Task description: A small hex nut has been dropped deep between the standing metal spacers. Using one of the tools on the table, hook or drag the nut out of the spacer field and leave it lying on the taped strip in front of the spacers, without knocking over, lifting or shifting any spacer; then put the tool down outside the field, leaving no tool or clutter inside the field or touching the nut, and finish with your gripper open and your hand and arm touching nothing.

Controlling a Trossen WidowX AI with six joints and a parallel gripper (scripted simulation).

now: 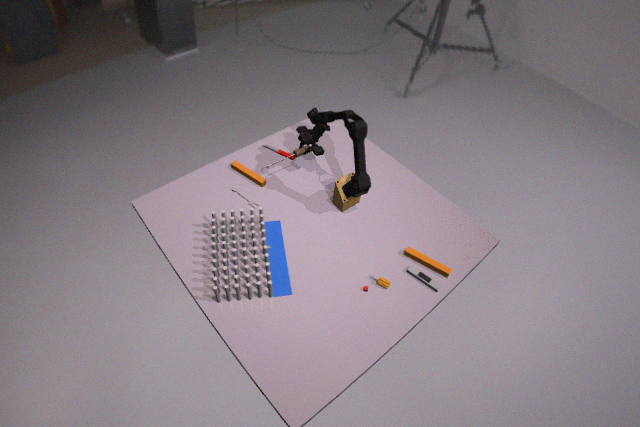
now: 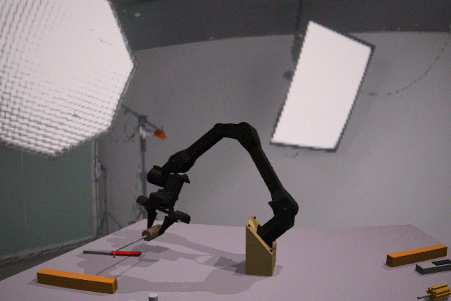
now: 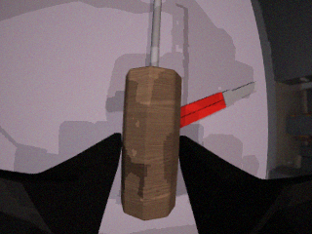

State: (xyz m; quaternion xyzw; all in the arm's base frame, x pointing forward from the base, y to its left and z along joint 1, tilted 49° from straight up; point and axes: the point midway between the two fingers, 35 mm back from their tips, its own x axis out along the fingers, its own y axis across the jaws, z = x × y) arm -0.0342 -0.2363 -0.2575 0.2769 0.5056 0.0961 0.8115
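The hook tool lies 10 cm ahead of my gripper tip and 1 cm to the right of it. Also, from my gripper tip: red-handled tool 15 cm to the right, 8 cm below, 4 cm ahead; blue taped strip 48 cm ahead, 38 cm to the left, 8 cm below; small yellow tool 77 cm to the left, 23 cm ahead, 7 cm below.
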